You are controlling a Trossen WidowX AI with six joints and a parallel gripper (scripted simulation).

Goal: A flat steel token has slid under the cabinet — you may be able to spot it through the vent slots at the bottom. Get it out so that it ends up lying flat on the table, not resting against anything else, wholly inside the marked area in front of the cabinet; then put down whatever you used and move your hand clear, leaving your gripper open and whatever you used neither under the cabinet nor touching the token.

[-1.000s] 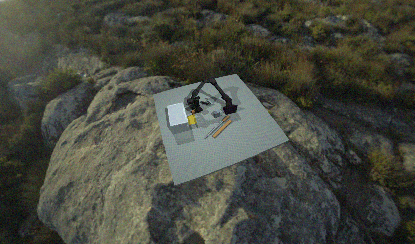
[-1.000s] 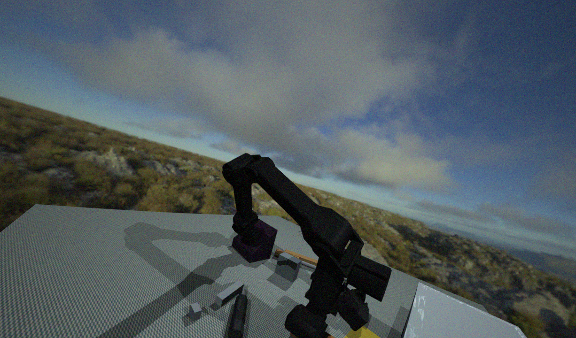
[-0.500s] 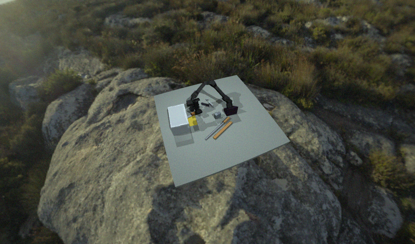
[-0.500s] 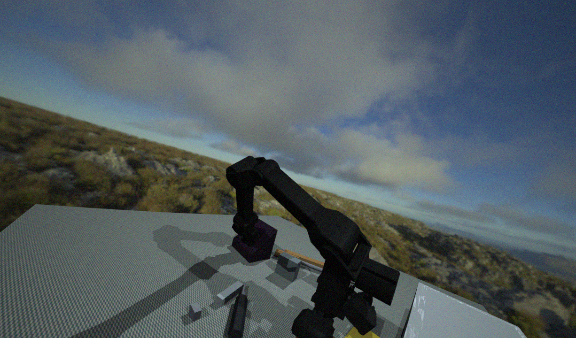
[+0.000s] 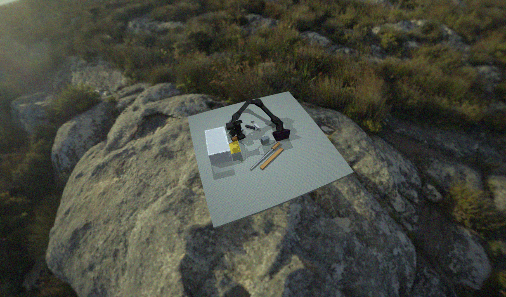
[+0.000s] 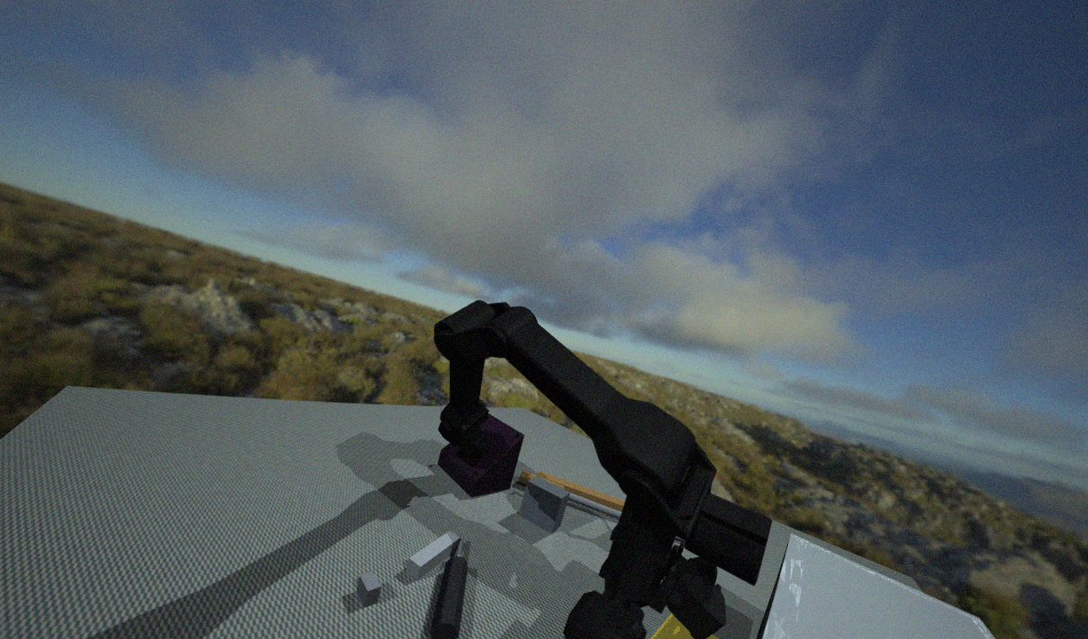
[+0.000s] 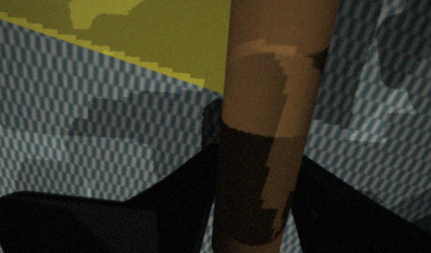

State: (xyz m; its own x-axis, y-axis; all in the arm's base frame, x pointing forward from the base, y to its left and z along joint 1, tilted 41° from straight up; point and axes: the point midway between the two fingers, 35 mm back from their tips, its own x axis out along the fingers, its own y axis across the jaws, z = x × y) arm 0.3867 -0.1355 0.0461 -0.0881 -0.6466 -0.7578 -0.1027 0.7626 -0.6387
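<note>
My gripper tip is now 230 mm past the grey bar and 60 mm to the left of it. From my gripper tip the other things lie so: grey block: 210 mm behind, 160 mm to the left, 20 mm above; then small grey cube: 220 mm behind, 160 mm to the right; then wooden stick: 180 mm behind, 350 mm to the left.
</note>
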